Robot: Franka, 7 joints.
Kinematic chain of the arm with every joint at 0, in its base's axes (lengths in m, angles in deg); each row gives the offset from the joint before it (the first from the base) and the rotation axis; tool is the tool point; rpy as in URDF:
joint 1: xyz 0 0 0.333 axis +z
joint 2: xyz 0 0 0 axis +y
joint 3: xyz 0 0 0.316 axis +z
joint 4: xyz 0.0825 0 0 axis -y
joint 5: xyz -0.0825 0 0.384 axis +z
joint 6: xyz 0 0 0 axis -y
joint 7: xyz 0.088 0 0 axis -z
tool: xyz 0 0 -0.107 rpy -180 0 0
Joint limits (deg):
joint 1: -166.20..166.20
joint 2: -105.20..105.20
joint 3: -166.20..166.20
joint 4: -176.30..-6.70
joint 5: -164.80..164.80
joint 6: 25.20..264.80
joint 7: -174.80..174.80
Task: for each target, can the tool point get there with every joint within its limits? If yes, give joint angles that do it. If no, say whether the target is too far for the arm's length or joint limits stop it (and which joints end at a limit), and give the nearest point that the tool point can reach.
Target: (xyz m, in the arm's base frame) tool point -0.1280 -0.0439 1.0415
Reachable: yes | joints 59.67 -46.24 15.76 -50.74 -15.91 74.46 121.99
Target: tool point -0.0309 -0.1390 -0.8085
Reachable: no: too far | nearest point -0.0451 -0.2027 -0.3553 | short by 0.458 m
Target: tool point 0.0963 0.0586 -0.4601
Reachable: no: joint limits stop it (at a limit: joint 2) | nearest point 0.1235 0.0752 -0.3423 | short by 0.122 m
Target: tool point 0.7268 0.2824 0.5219
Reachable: yes | joints 49.54 73.02 -88.83 -35.20 7.81 99.96 -111.07
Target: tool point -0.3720 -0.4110 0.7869
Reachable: yes | joints 72.05 -35.19 93.60 -33.95 83.06 46.10 -86.14
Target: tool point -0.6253 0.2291 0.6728
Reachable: yes | joints 28.20 -56.01 87.61 -57.99 -7.75 94.72 -140.72
